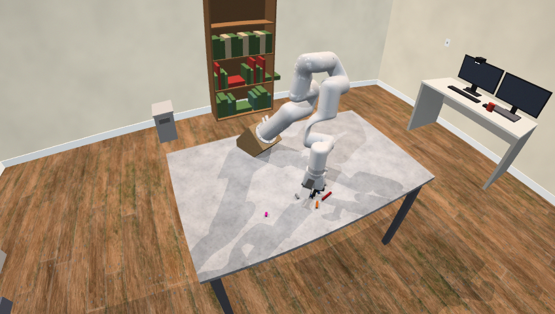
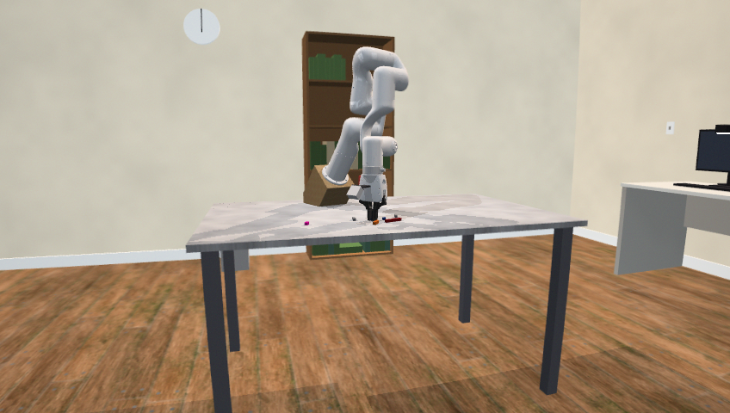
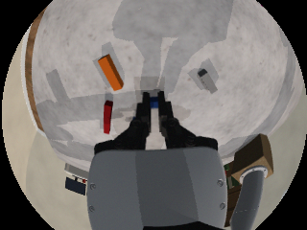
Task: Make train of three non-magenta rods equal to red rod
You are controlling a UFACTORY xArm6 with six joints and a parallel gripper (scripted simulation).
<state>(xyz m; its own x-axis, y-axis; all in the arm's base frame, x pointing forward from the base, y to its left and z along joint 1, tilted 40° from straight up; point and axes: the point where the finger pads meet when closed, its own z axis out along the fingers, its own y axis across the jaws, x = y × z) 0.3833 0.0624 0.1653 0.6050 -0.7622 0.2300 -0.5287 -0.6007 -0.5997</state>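
The magenta rod lies 240 mm to the right of my hand, 40 mm ahead of it and 20 mm below it. From my hand the other things lie so: red rod 70 mm to the left, 30 mm ahead, 20 mm below; then orange rod 60 mm ahead, 20 mm below.
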